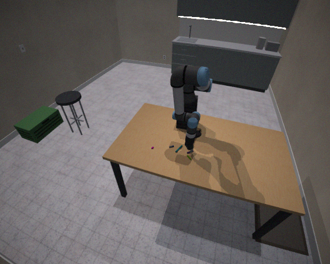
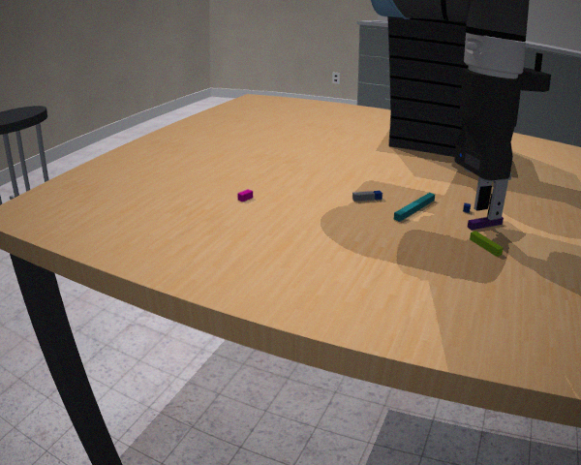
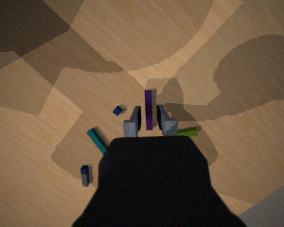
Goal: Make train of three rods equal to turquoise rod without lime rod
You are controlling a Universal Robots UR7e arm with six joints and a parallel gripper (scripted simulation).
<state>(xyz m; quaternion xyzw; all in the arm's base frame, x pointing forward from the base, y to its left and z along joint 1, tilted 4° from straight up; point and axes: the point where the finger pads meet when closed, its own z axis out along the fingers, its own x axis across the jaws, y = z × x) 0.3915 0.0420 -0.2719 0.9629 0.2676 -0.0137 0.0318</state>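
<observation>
Now: the purple rod 3 cm below my hand. The rest, counted from my hand: turquoise rod (10 cm to the right, 3 cm below, 3 cm behind); grey rod (18 cm to the right, 4 cm behind, 3 cm below); lime rod (6 cm ahead, 3 cm below, 1 cm to the right).
</observation>
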